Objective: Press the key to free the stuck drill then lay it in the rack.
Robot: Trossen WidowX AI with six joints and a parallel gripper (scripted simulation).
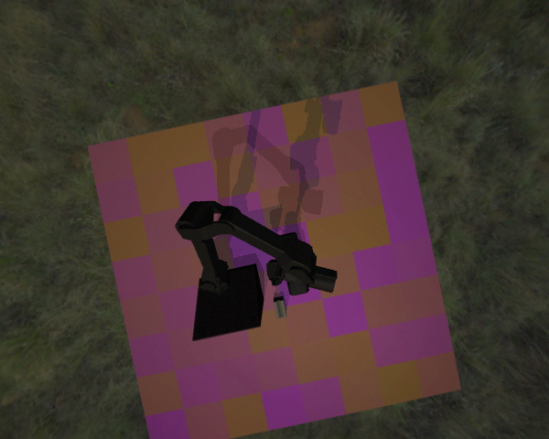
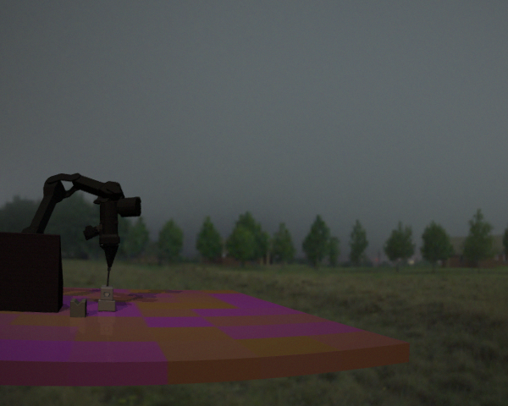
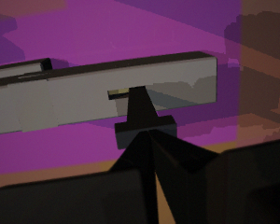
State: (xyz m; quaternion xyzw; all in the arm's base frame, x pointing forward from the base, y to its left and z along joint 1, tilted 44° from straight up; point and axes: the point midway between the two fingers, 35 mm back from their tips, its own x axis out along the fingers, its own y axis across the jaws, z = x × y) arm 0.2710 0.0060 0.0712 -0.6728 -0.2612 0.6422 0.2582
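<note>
Now: the thin dark key 30 mm below my gripper tip. Round my gripper tip: grey block (80 mm below, 40 mm to the right, 10 mm behind); drill (70 mm below, 60 mm to the right, 10 mm behind); grey rack (200 mm to the right, 100 mm below, 80 mm behind).
</note>
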